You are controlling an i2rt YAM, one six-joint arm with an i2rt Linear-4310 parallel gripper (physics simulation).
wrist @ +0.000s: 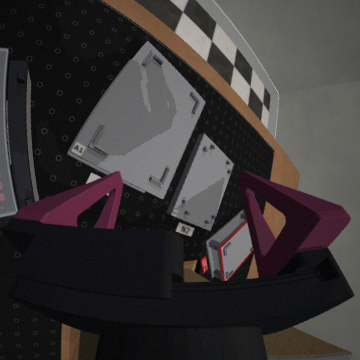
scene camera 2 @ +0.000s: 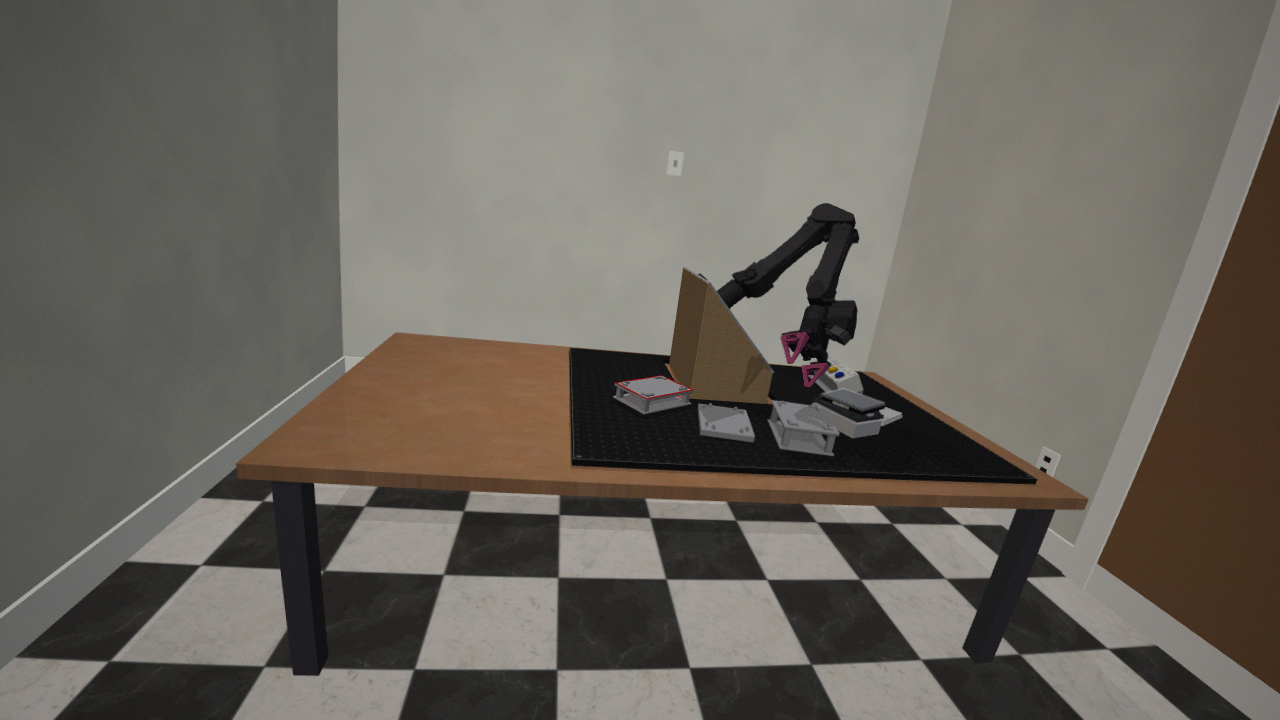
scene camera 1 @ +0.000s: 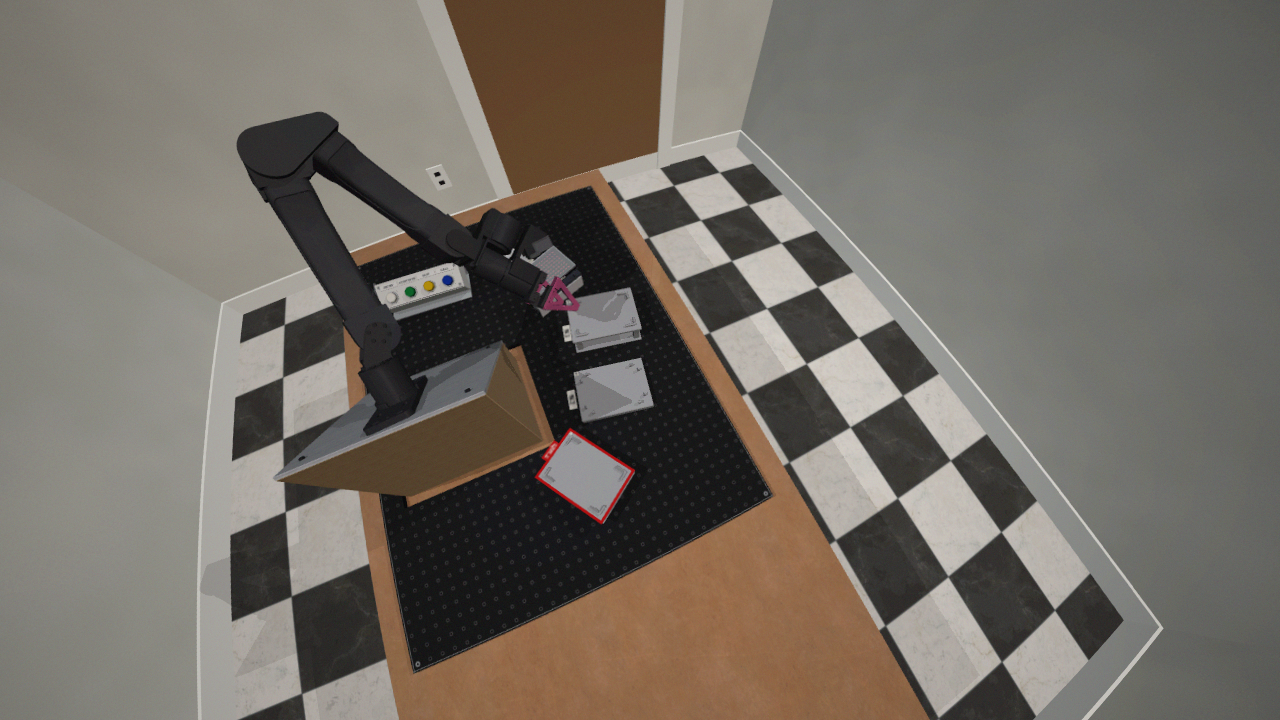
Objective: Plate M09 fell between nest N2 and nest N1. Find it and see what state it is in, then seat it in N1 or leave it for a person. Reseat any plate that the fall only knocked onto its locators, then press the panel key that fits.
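Pixels of known places: gripper, fingertip midpoint: [wrist: 180,177] [scene camera 2: 799,375] [scene camera 1: 570,305]; arm's base at its link origin: [scene camera 2: 717,303] [scene camera 1: 401,403].
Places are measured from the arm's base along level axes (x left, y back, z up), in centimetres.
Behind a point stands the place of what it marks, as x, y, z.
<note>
My gripper [scene camera 1: 559,294] {8.8, -34.3, -9.7} [scene camera 2: 803,360] {8.8, -34.3, -9.7} [wrist: 180,177] {8.8, -34.3, -9.7} is open and empty, above the mat near nest N1. Nest N1 [scene camera 1: 605,313] {7.6, -41.6, -17.2} [scene camera 2: 802,419] {6.2, -43.2, -17.2} [wrist: 167,95] {6.6, -44.5, -17.2} is a raised grey stand with corner locators and an A1 mark; no plate shows on it. Low nest N2 [scene camera 1: 613,391] {-9.2, -34.0, -21.2} [scene camera 2: 725,421] {-9.0, -35.7, -21.3} [wrist: 204,182] {-7.3, -34.5, -21.3} stands beside it, also bare. No plate shows in the gap between them. A grey plate with a grid [scene camera 1: 554,259] {27.3, -37.8, -14.8} [scene camera 2: 856,399] {26.0, -35.2, -15.0} lies on a block on N1's other side; its edge shows in the wrist view [wrist: 5,140] {21.2, -34.9, -15.3}. No name is legible on it.
A red-edged stand [scene camera 1: 586,474] {-22.5, -20.2, -18.9} [scene camera 2: 653,386] {-22.5, -20.0, -18.8} [wrist: 237,251] {-21.2, -18.9, -18.8} with a red tag stands beyond N2. The key panel [scene camera 1: 423,287] {38.6, -5.5, -15.9} [scene camera 2: 838,376] {36.9, -12.3, -16.5} has white, green, yellow and blue keys. The wedge-shaped arm base [scene camera 1: 465,429] {-9.3, -7.8, -1.1} [scene camera 2: 716,349] {-5.1, -15.6, -9.5} stands beside the nests on the black mat [scene camera 1: 483,573] {-28.4, 6.9, -22.8} [scene camera 2: 617,443] {-36.5, -44.2, -22.8}.
</note>
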